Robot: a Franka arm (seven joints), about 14 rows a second.
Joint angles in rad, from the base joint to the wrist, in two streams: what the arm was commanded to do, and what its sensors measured. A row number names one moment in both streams.
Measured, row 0: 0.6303 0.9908 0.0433 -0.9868 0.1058 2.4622 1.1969
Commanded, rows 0 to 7: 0.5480 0.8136 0.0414 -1.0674 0.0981 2.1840 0.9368; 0.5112 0.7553 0.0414 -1.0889 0.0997 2.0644 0.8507; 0.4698 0.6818 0.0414 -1.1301 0.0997 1.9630 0.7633; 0.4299 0.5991 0.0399 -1.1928 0.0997 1.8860 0.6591; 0.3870 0.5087 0.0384 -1.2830 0.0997 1.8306 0.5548; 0.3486 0.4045 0.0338 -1.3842 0.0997 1.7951 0.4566; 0.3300 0.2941 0.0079 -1.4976 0.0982 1.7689 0.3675; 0.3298 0.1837 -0.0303 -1.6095 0.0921 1.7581 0.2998
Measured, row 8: 0.3424 0.4665 0.0055 -1.2701 0.1031 1.7556 0.4345
